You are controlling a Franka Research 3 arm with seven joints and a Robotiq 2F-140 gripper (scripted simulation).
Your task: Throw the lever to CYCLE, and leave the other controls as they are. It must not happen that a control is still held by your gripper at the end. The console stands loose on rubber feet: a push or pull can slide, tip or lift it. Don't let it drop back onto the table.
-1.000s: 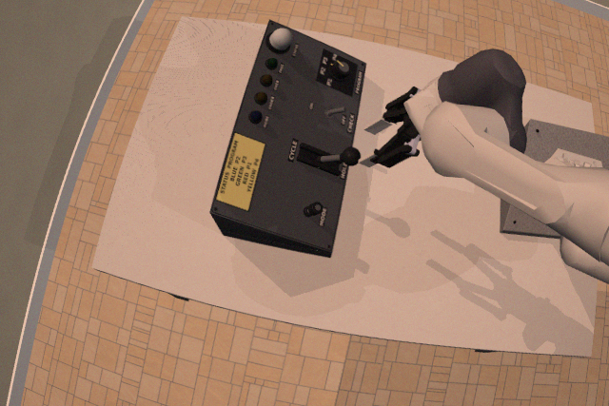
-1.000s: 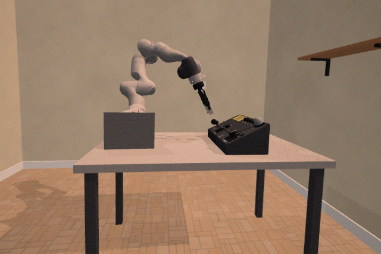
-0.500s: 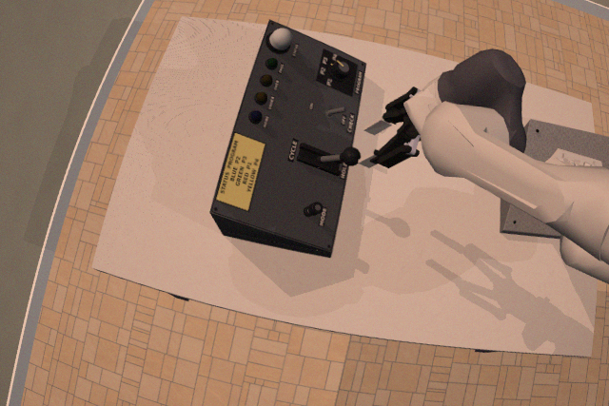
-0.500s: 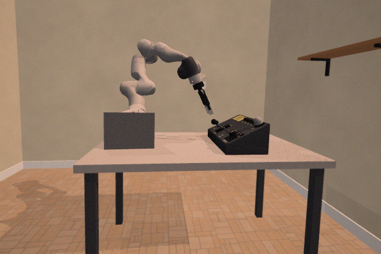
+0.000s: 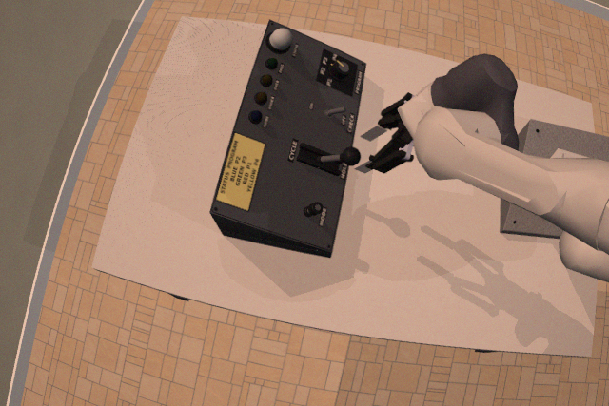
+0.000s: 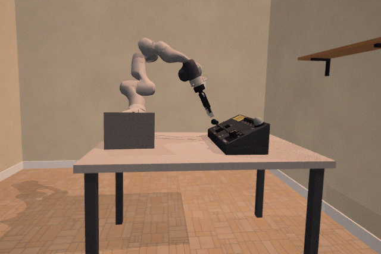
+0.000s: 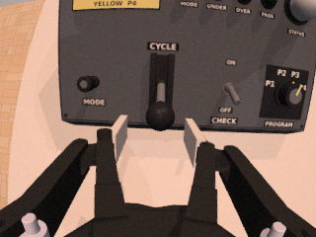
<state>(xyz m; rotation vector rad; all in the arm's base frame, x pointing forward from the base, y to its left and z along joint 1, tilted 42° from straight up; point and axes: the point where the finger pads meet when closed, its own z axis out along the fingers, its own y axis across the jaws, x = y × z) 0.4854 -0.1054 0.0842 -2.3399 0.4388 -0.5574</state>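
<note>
Now: the dark console 11 cm ahead of my hand, 9 cm to the right of it and 12 cm below it. From my hand the other things lie so: mode knob 11 cm ahead, 10 cm to the left, 9 cm below; then check toggle 7 cm ahead, 14 cm to the right, 10 cm below; then program dial 6 cm ahead, 26 cm to the right, 10 cm below.
</note>
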